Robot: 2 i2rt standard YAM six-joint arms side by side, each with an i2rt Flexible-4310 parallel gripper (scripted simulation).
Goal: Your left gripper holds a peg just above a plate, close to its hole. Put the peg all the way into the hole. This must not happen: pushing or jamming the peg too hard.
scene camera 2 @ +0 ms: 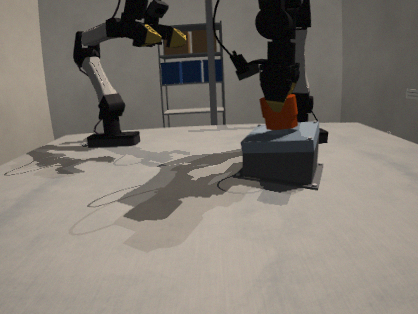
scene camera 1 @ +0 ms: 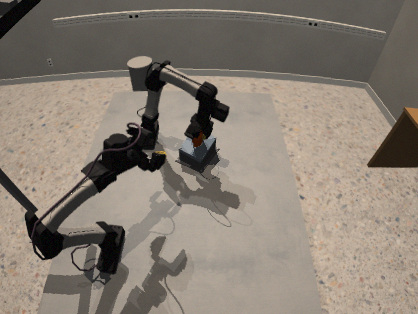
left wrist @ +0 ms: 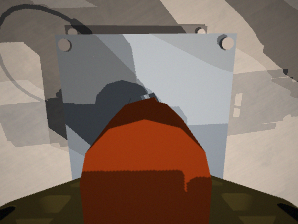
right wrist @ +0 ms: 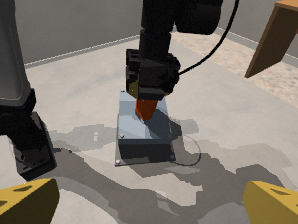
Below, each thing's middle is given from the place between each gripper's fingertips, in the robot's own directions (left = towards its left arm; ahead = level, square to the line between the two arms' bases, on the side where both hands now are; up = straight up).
My left gripper (scene camera 2: pixel 279 109) is now 10 mm past the light blue plate (scene camera 2: pixel 260 140), 10 mm to the right of it and 80 mm above it. Round my left hand: orange peg (scene camera 2: pixel 287 118) (20 mm below).
Right now my right hand (scene camera 2: pixel 173 40) is 13 cm short of the orange peg, 26 cm to the right of it and 19 cm above it. From my right hand the other things lie so: light blue plate (12 cm ahead, 27 cm to the left, 25 cm below).
